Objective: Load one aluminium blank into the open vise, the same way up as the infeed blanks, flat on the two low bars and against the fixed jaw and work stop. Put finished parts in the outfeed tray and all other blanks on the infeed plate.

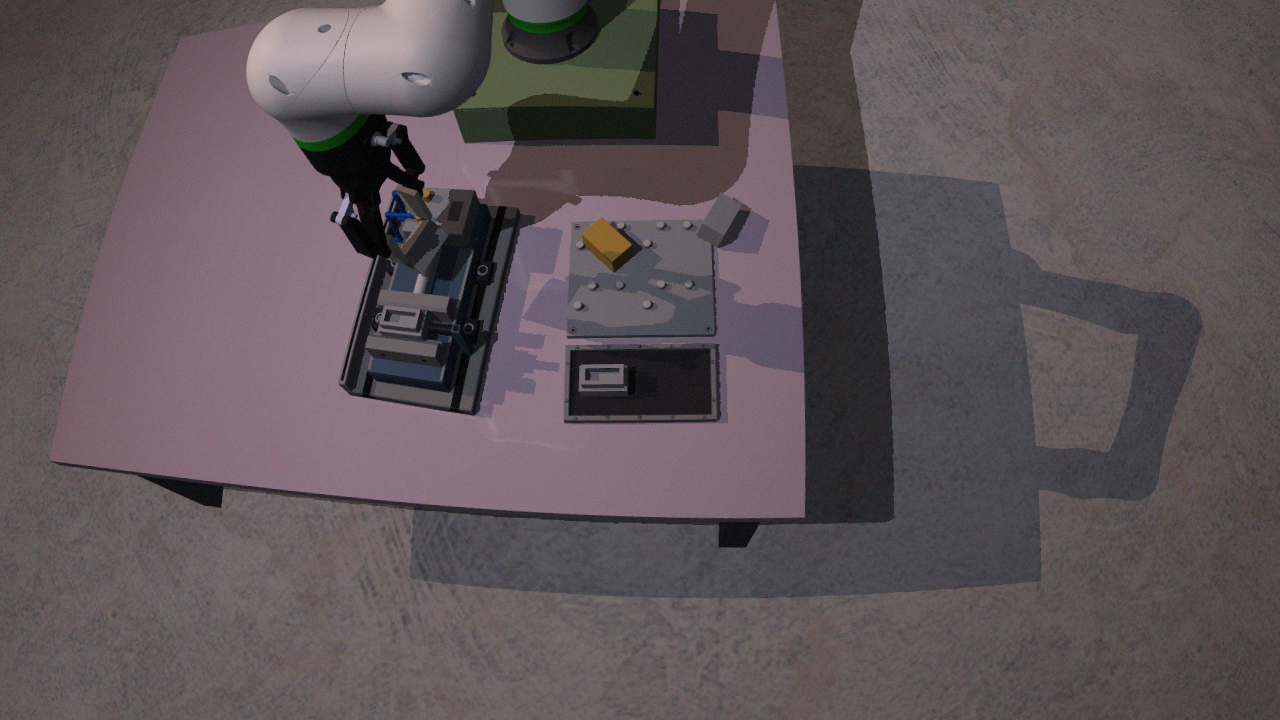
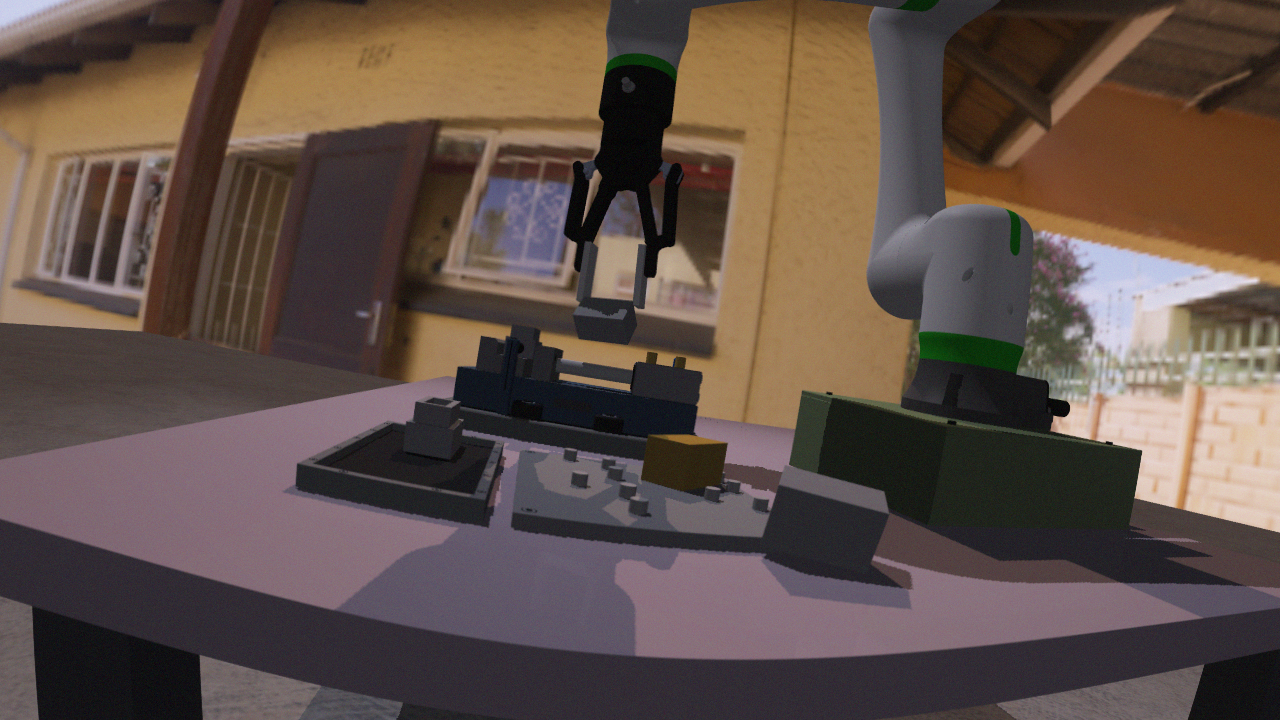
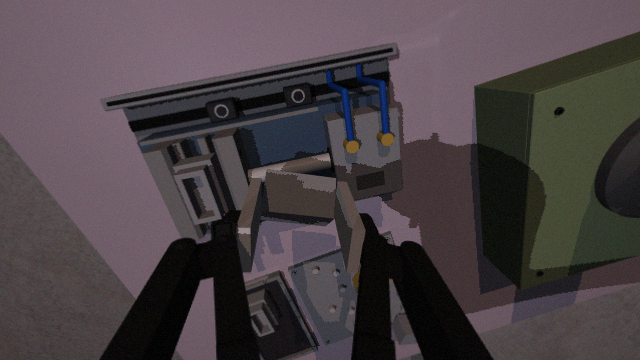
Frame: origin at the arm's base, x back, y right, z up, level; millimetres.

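Seen in the pictures: gripper, fingertip midpoint: (image 1: 409, 237) (image 2: 610, 304) (image 3: 299, 197); arm's base, link origin: (image 1: 549, 30) (image 2: 959, 417).
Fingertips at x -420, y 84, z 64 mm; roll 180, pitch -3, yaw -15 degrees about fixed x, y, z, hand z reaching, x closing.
Offsets run from my fingertips to a thing's top centre. "spot": to the spot under its first point.
My gripper (image 1: 413, 234) (image 2: 613, 302) (image 3: 299, 197) is shut on a grey aluminium blank {dx -2, dy -12, dz +6 mm} (image 1: 424, 257) (image 2: 605, 322) (image 3: 300, 196). It holds the blank at the fingertips, high above the vise {dx -21, dy +1, dz -56 mm} (image 1: 407, 373) (image 2: 572, 404) (image 3: 285, 142), near its cylinder end; the blank looks slightly tilted. A pocketed grey part {dx -91, dy +0, dz -41 mm} (image 1: 400, 334) (image 3: 208, 218) sits between the vise jaws. Another pocketed part {dx -105, dy -254, dz -115 mm} (image 1: 604, 390) (image 2: 434, 440) stands in the outfeed tray (image 1: 567, 385) (image 2: 384, 495). A grey blank {dx +140, dy -372, dz -108 mm} (image 1: 723, 220) (image 2: 827, 521) leans tilted at a corner of the infeed plate {dx +49, dy -277, dz -147 mm} (image 1: 626, 319) (image 2: 572, 521) (image 3: 320, 295).
An orange-yellow block {dx +80, dy -229, dz -114 mm} (image 1: 607, 243) (image 2: 684, 462) lies askew among the pins on the infeed plate. The green robot base (image 1: 563, 123) (image 2: 1029, 483) (image 3: 590, 185) stands behind the plate. Blue hoses {spot: dx +57, dy +49, dz -45 mm} (image 3: 347, 112) with brass fittings rise at the vise's cylinder end.
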